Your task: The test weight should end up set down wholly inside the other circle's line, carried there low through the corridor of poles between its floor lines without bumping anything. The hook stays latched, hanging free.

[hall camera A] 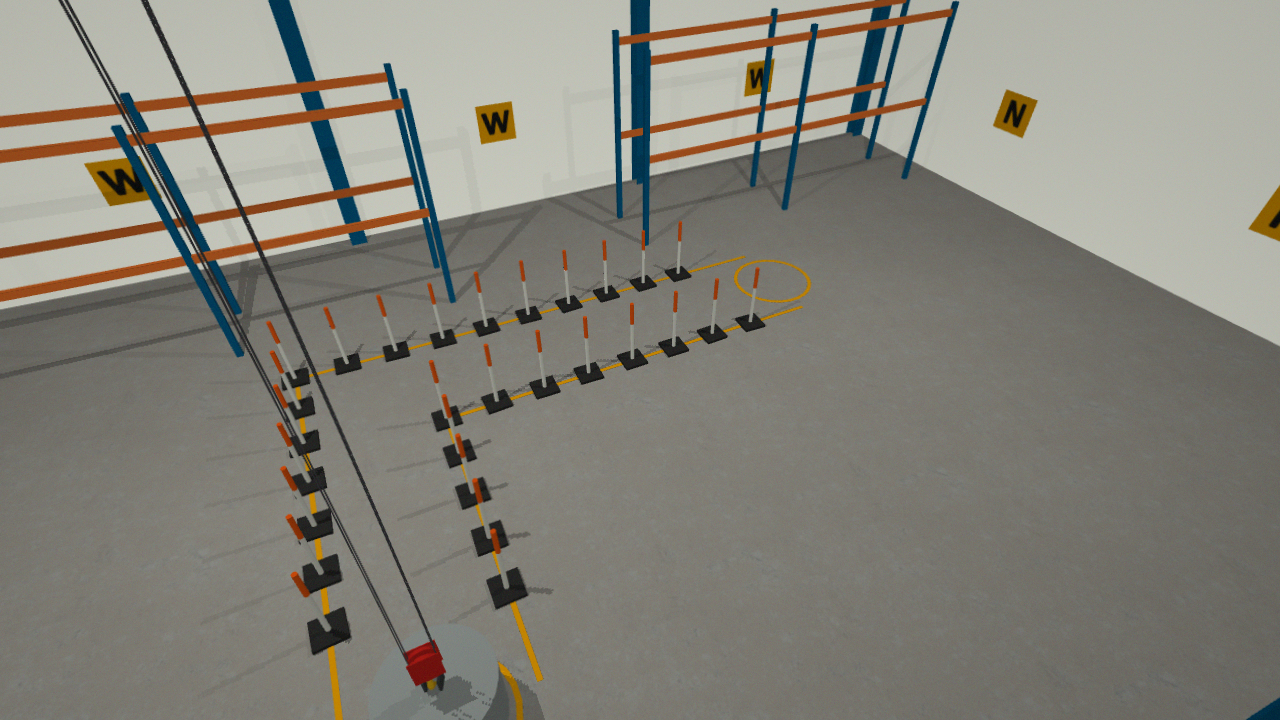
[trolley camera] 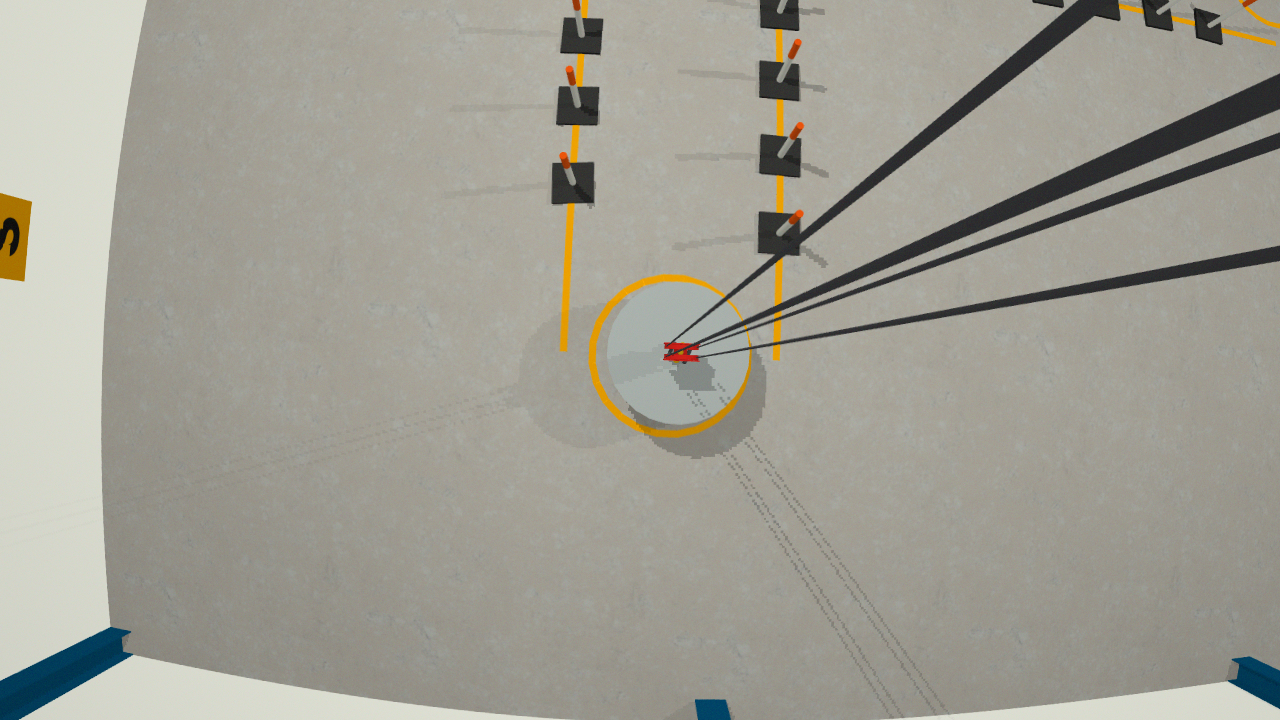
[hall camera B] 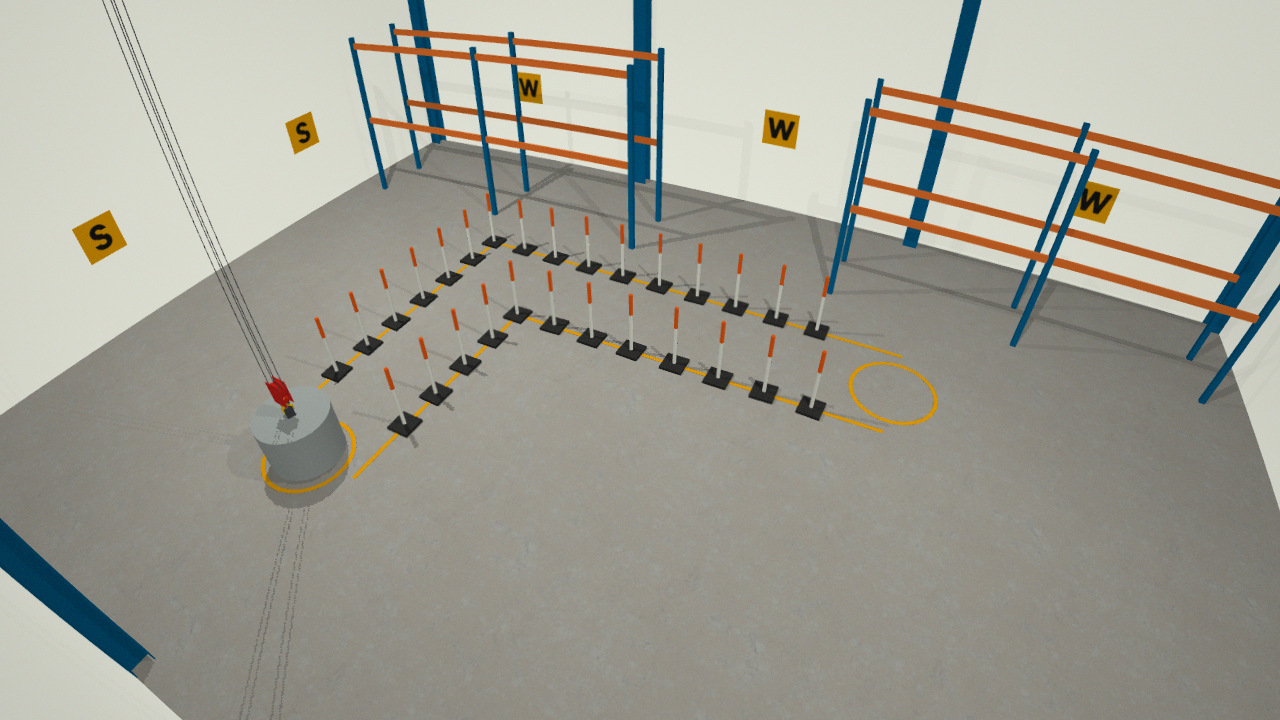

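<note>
The grey test weight (hall camera A: 474,667) (hall camera B: 308,445) (trolley camera: 644,376) hangs upright, low over the near circle (hall camera A: 517,694) (hall camera B: 352,447) (trolley camera: 590,355), its shadow offset beside it. My hook (hall camera A: 432,682) (hall camera B: 288,410) (trolley camera: 681,351), under the red block, is shut on the weight's top. The ropes run up slantwise in the hall views. The near ends of the floor lines (hall camera A: 528,640) (hall camera B: 375,457) (trolley camera: 565,295) lie either side in the trolley view. The other circle (hall camera A: 771,260) (hall camera B: 849,386) lies at the corridor's far end. How wide the gap under the weight is cannot be told.
Orange-tipped poles on black bases (hall camera A: 328,630) (hall camera B: 404,423) (trolley camera: 778,232) line both sides of the corridor, which bends once. The nearest bases stand a little ahead of the weight. Blue-and-orange racks (hall camera A: 646,197) (hall camera B: 483,134) stand along the W wall beyond the poles.
</note>
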